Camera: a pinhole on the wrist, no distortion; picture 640 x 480 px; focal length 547.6 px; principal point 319.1 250.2 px. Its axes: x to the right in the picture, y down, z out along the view. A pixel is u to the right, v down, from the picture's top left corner.
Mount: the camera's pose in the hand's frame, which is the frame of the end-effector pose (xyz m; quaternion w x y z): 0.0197 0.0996 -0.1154 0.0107 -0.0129 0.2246 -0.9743
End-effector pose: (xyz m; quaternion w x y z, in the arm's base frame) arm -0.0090 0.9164 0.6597 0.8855 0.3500 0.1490 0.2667
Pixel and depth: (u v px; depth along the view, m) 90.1 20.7 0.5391
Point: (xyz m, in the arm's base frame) 0.3827 0.8592 1.0201
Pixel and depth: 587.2 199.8 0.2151
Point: -0.0411 0.8352 0.7432
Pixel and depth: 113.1 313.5 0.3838
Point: 0.2660 0.8421 0.7204
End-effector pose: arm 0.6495 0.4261 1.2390 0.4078 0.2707 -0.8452 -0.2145
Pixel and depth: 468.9 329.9 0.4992
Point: 0.5100 0.3901 0.8967
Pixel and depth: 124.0 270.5 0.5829
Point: 0.2517 0.1982 1.0536
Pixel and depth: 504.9 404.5 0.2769
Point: 0.6283 0.4097 1.0887
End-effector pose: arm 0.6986 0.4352 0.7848 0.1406 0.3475 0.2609 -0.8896
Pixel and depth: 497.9 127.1 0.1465
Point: 0.7263 0.3664 0.7979
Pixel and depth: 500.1 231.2 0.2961
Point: 0.6528 0.3708 0.9392
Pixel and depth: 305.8 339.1 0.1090
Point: 0.7093 0.4179 0.7380
